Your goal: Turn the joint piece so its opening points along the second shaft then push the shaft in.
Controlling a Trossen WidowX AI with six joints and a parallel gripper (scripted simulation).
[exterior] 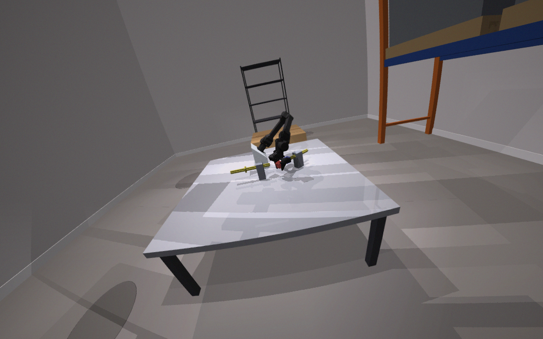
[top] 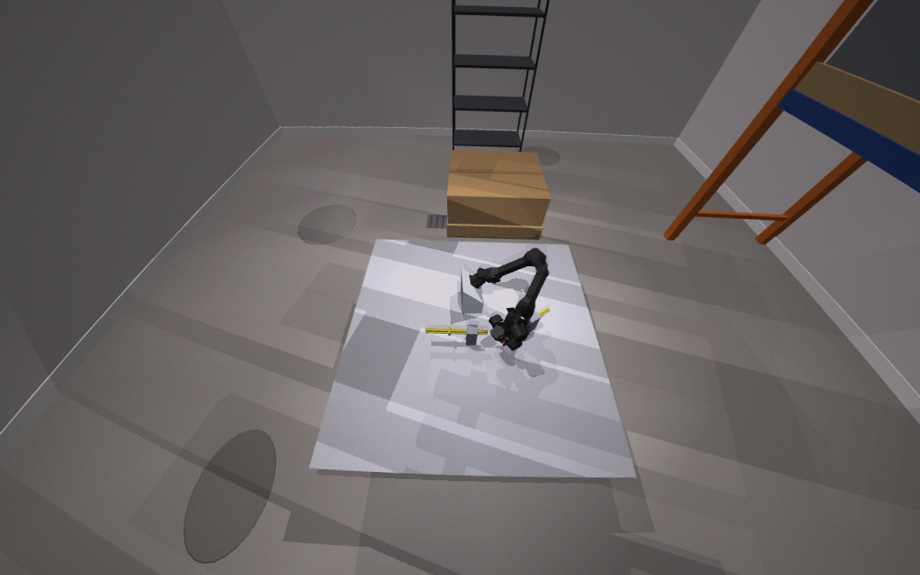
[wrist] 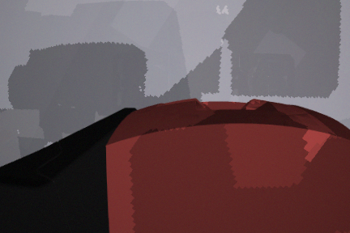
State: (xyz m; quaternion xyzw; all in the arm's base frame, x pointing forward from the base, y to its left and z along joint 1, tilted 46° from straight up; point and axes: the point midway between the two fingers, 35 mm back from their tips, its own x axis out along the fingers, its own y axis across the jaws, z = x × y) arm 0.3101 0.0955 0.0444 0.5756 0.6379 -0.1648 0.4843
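My gripper tip is now 4 cm below the red joint piece, 1 cm to the right of it and 1 cm past it.
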